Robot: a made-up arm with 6 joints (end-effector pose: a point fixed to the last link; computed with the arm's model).
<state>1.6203 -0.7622 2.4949 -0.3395 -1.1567 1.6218</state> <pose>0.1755 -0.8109 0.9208 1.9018 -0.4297 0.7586</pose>
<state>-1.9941 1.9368 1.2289 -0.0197 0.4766 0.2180</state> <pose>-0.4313 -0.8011 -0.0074 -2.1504 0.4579 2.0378</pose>
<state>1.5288 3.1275 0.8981 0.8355 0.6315 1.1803</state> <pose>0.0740 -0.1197 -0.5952 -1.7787 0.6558 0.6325</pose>
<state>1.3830 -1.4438 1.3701 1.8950 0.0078 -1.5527</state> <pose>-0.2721 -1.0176 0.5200 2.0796 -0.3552 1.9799</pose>
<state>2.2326 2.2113 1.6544 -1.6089 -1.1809 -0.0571</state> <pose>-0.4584 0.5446 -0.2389 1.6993 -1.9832 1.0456</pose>
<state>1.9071 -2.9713 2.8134 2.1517 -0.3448 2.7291</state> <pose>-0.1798 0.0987 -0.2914 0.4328 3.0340 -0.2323</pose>
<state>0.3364 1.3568 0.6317 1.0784 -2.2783 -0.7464</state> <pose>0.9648 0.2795 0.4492 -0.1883 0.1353 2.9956</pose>
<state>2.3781 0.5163 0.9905 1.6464 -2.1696 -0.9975</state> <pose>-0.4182 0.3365 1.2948 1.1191 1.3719 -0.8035</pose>
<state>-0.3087 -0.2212 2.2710 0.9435 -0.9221 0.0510</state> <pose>-0.4317 0.0792 1.1920 1.9347 -1.0280 -0.2804</pose>
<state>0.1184 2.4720 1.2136 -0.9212 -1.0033 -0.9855</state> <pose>0.4862 -0.0255 -0.4442 -0.7800 -0.7938 1.0091</pose>
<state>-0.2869 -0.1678 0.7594 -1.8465 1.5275 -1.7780</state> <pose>0.1468 -0.0157 1.2876 -0.1725 0.4096 -2.8205</pose>
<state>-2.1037 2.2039 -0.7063 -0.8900 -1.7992 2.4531</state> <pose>-0.1414 -0.1711 0.0069 2.2991 1.0728 1.5863</pose>
